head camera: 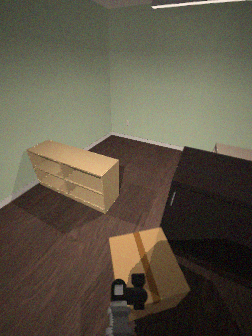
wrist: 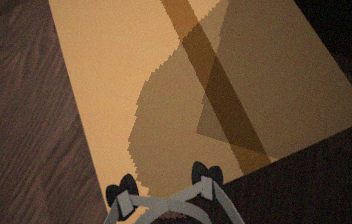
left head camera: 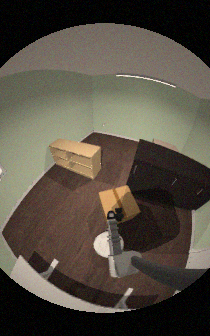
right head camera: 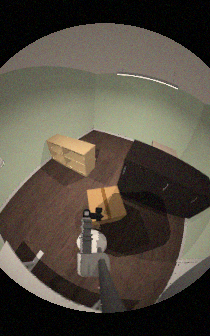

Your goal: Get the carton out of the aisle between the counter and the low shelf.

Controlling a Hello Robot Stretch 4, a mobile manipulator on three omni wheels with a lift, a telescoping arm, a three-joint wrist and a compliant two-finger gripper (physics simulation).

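Pixels of known places: gripper, fingertip midpoint: point(wrist: 165, 181); robot's base, link origin: point(left head camera: 107, 243) point(right head camera: 92, 241).
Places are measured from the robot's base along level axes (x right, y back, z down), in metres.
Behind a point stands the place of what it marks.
Observation:
The carton point(head camera: 125, 252) @(y -0.622, x 0.048, z -0.378 m) point(left head camera: 131, 202) @(y -0.524, x 0.362, z -0.378 m) point(right head camera: 116, 204) @(y -0.515, x 0.334, z -0.378 m) point(wrist: 100, 65) @(y -0.551, x 0.011, z -0.378 m), tan with a brown tape strip, sits on the floor beside the near end of the dark counter point(head camera: 215, 172) @(y -0.950, x 0.732, z -0.882 m) point(left head camera: 165, 162) @(y -0.765, x 0.794, z -0.882 m) point(right head camera: 160, 165) @(y -0.776, x 0.848, z -0.882 m). The low shelf point(head camera: 75, 157) @(y -1.663, x -0.537, z -0.582 m) point(left head camera: 75, 145) @(y -1.698, x -0.506, z -0.582 m) point(right head camera: 75, 143) @(y -1.638, x -0.396, z -0.582 m), light wood, stands farther off to the left. My gripper point(head camera: 139, 291) point(left head camera: 119, 214) point(right head camera: 99, 215) @(y -0.342, x 0.088, z -0.464 m) point(wrist: 165, 181) @(y -0.342, x 0.088, z -0.464 m) is open and empty, above the carton's near part. In the wrist view the fingers overlap the carton's near edge. The head views hide the fingertips, and I cannot tell the height of the gap.
The counter's dark side stands close along the carton's right. A pale box-like object point(head camera: 235, 151) @(y -2.138, x 1.927, z -0.422 m) point(left head camera: 165, 145) @(y -2.007, x 2.004, z -0.416 m) point(right head camera: 164, 148) @(y -2.020, x 2.017, z -0.422 m) shows behind the counter. A round white disc point(left head camera: 101, 245) @(y 0.009, x -0.095, z -0.187 m) point(right head camera: 100, 242) @(y -0.006, x 0.121, z -0.187 m) lies under my arm. Green walls meet at the far corner.

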